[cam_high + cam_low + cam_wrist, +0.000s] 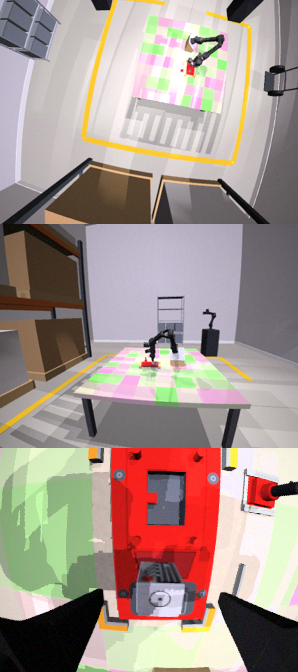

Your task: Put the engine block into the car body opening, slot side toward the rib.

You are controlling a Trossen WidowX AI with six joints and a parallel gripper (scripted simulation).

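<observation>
Right now my gripper tip is 20 mm above the grey striped engine block and 10 mm past it.
</observation>
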